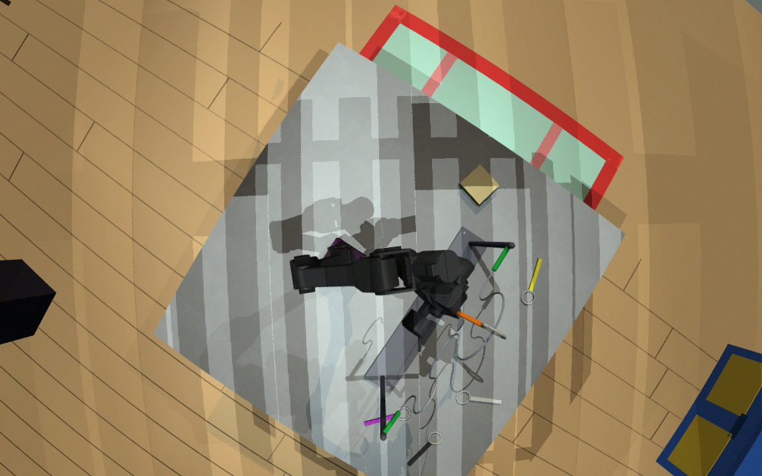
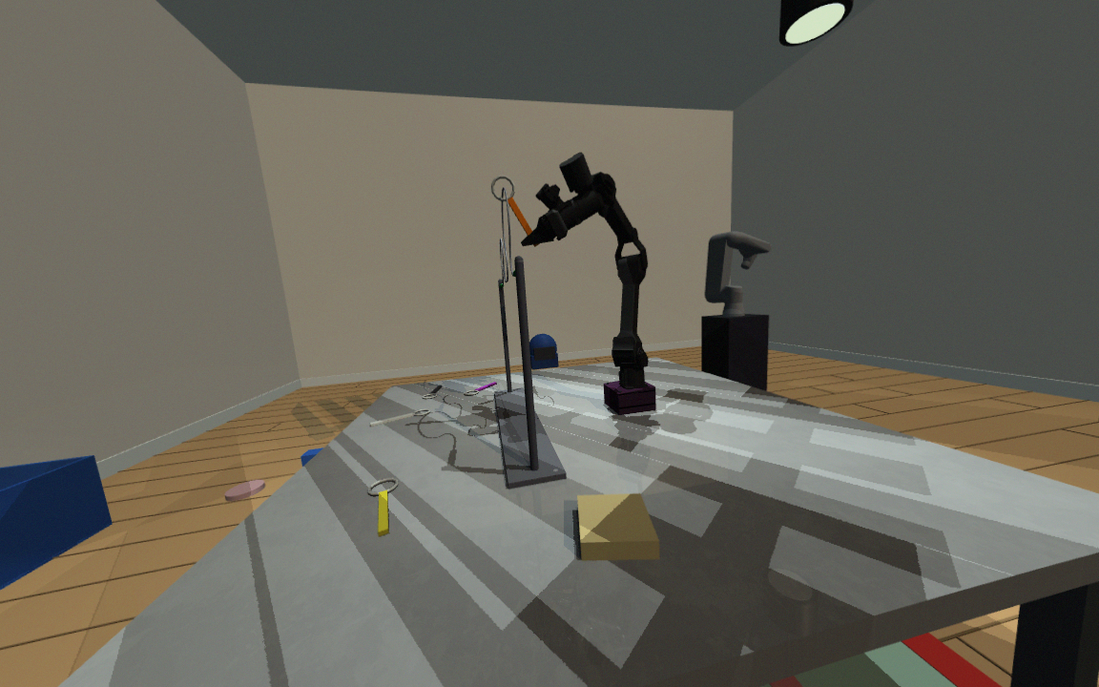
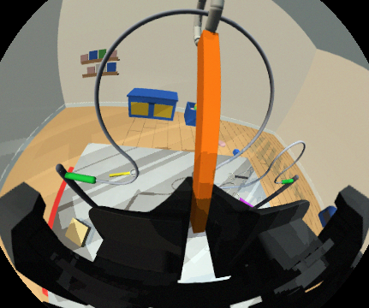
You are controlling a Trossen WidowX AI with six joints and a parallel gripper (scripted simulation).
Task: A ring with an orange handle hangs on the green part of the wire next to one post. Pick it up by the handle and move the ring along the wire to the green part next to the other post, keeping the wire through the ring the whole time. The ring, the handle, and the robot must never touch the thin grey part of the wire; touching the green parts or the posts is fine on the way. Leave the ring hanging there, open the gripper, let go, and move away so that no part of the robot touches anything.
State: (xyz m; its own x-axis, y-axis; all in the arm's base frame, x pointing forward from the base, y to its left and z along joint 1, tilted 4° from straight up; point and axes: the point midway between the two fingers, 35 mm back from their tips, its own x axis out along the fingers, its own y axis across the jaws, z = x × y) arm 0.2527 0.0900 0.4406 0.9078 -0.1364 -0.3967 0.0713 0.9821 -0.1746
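Now: gripper tip 1 cm short of the ring with orange handle, 2 cm to the right of it and 8 cm below it. The rest, counted from my gripper tip: yellow-handled ring (30 cm ahead, 22 cm to the left, 47 cm below); then purple-handled ring (17 cm ahead, 46 cm to the right, 47 cm below); then tan block (7 cm behind, 39 cm to the left, 46 cm below).
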